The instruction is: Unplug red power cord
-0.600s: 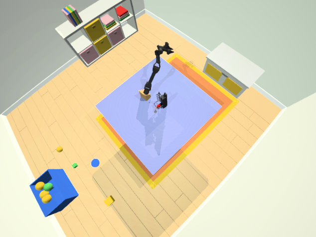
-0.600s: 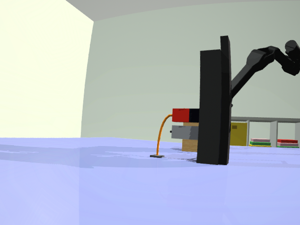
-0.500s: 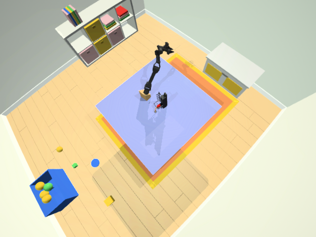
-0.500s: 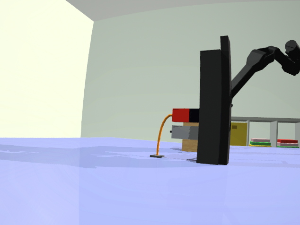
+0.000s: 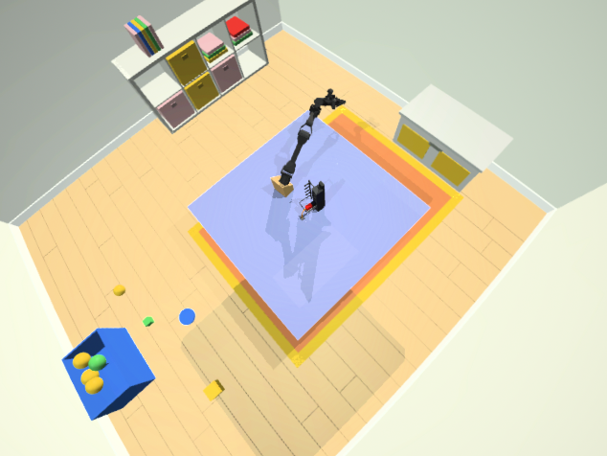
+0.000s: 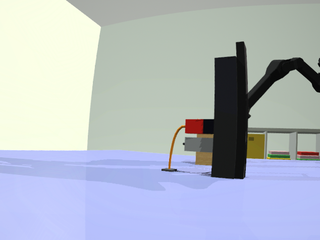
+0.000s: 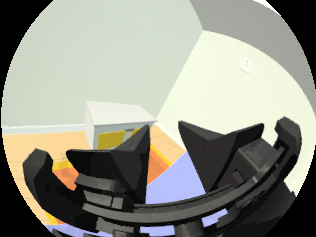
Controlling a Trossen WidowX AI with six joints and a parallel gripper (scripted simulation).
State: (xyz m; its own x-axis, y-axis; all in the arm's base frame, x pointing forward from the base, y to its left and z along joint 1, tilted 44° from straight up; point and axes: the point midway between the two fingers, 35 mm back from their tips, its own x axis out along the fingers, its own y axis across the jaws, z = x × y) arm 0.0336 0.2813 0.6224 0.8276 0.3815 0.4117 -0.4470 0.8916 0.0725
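My gripper tip is 68 cm to the left of the red plug, 25 cm above it and 19 cm short of it. Round my gripper tip: dark anchor: 76 cm to the right, 37 cm below, 16 cm ahead.
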